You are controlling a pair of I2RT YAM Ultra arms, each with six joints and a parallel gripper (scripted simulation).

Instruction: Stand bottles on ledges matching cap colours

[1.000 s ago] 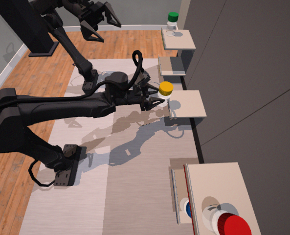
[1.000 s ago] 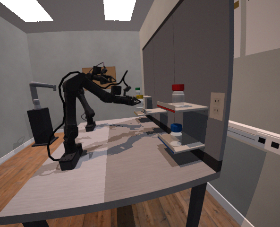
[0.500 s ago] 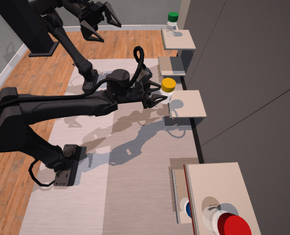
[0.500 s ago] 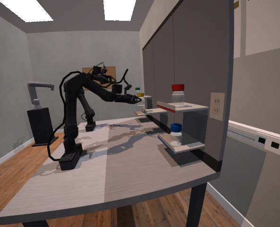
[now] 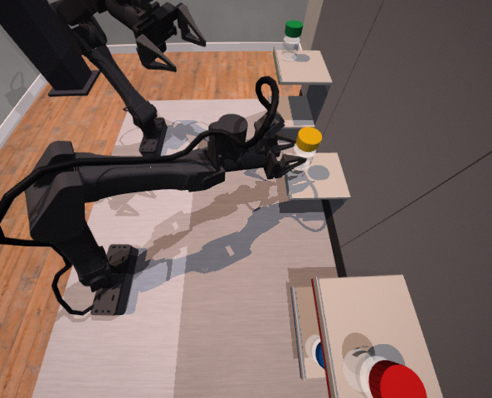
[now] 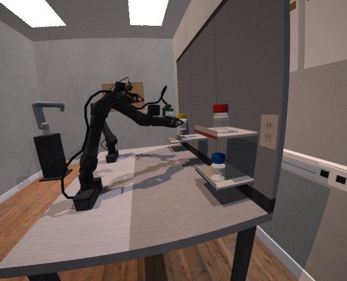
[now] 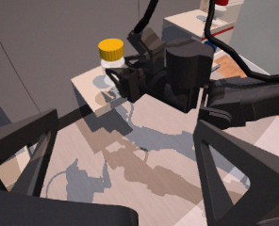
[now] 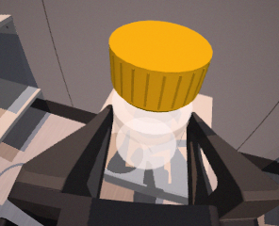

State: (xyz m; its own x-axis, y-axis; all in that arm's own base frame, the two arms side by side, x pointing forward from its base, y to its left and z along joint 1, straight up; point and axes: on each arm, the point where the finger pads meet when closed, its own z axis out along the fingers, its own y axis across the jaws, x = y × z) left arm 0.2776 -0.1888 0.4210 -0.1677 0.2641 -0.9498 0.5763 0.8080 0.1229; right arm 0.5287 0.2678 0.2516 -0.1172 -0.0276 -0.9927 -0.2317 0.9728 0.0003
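The yellow-capped bottle is 27 cm ahead of my left hand, 13 cm to the right of it and 17 cm below it. From my left hand the other things lie so: grey wall panel (43 cm ahead, 11 cm to the right, 1 cm below); then red-capped bottle (30 cm ahead, 56 cm to the right, 12 cm below); then green-capped bottle (28 cm ahead, 32 cm to the left, 12 cm below).
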